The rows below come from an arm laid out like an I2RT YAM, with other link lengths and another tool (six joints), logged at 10 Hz.
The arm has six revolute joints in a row. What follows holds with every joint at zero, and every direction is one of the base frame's.
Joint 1 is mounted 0.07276 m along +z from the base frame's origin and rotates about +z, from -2.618 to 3.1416 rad.
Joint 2 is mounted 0.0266 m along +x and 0.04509 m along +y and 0.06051 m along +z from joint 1 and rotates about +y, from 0 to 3.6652 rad.
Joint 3 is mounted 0.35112 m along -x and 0.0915 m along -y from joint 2 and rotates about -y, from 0 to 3.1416 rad.
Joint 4 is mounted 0.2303 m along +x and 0.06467 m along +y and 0.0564 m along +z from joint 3 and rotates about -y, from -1.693 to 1.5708 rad.
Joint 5 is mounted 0.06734 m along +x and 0.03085 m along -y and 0.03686 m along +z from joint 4 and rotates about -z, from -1.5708 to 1.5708 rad.
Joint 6 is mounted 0.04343 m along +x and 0.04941 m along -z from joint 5 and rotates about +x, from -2.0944 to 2.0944 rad.
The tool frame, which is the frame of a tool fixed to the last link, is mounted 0.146 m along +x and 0.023 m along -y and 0.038 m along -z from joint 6; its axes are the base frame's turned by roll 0.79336, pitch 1.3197 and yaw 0.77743 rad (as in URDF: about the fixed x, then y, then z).
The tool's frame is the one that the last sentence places.
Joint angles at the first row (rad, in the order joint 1, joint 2, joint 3, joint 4, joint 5, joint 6):
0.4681, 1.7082, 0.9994, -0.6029, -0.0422, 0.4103
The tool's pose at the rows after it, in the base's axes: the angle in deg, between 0 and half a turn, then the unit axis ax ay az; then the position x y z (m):
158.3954, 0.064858, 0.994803, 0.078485, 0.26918, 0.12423, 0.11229
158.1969, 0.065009, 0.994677, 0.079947, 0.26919, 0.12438, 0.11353
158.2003, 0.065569, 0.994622, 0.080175, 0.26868, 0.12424, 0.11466
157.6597, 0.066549, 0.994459, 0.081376, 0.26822, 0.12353, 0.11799
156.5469, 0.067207, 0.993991, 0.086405, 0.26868, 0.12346, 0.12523
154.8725, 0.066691, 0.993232, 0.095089, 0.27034, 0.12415, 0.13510
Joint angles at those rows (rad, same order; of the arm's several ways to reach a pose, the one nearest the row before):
0.4680, 1.7058, 1.0016, -0.6104, -0.0423, 0.4096
0.4679, 1.7012, 1.0017, -0.6105, -0.0430, 0.4098
0.4679, 1.6982, 1.0033, -0.6149, -0.0433, 0.4109
0.4681, 1.6853, 1.0029, -0.6180, -0.0404, 0.4126
0.4681, 1.6621, 1.0077, -0.6242, -0.0388, 0.4132
0.4681, 1.6322, 1.0155, -0.6282, -0.0385, 0.4112

